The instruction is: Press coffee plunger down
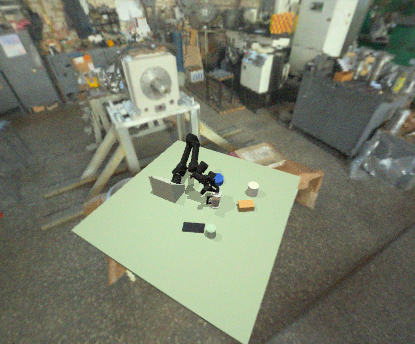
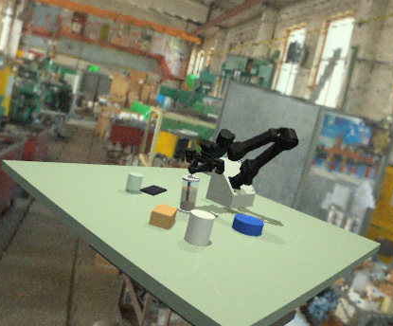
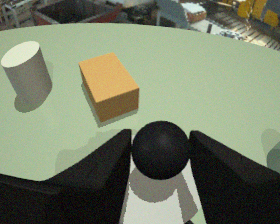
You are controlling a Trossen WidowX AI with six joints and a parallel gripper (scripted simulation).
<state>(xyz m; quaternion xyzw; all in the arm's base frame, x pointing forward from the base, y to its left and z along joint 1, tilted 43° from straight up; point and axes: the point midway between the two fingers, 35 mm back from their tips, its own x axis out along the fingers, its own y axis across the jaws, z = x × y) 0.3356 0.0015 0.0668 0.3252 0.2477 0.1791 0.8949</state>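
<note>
The coffee press is 8 cm below my gripper tip, 3 cm behind it and 1 cm to the right of it. The rest, counted from my gripper tip: blue disc (22 cm to the left, 15 cm below, 15 cm behind); then orange block (18 cm ahead, 15 cm below, 10 cm to the left).
</note>
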